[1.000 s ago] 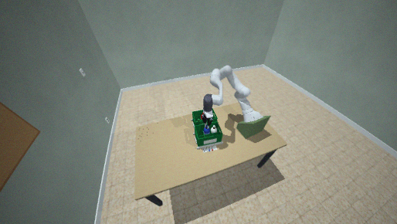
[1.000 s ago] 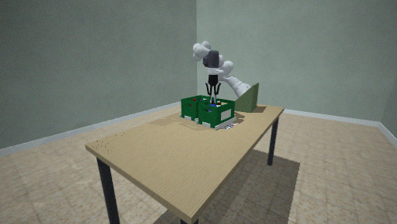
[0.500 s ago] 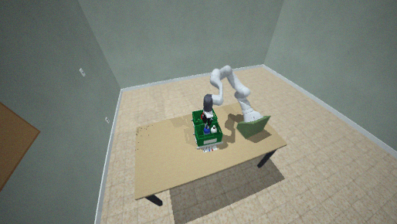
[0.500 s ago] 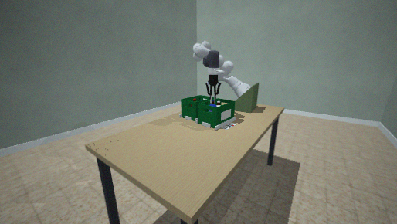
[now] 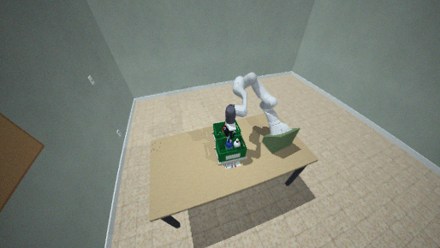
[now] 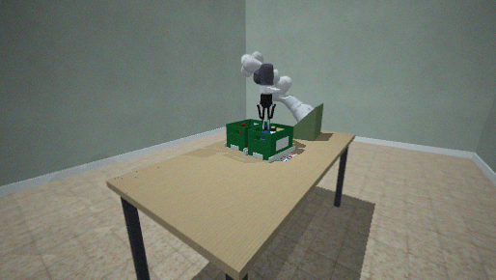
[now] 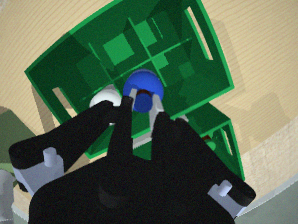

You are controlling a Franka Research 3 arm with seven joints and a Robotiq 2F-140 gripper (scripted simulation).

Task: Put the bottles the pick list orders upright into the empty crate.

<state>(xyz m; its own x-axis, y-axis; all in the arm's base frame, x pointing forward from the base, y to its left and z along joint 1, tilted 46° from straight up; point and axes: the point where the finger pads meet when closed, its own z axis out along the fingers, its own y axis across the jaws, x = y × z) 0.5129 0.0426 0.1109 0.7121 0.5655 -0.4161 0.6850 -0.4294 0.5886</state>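
Now: hand 8 cm above the blue-capped bottle. Also, from my hand: red-labelled bottle 23 cm to the right, 11 cm below, 3 cm behind; then white-capped bottle 11 cm below, 9 cm behind, 1 cm to the left; then green-capped bottle 14 cm to the right, 11 cm below, 6 cm ahead.
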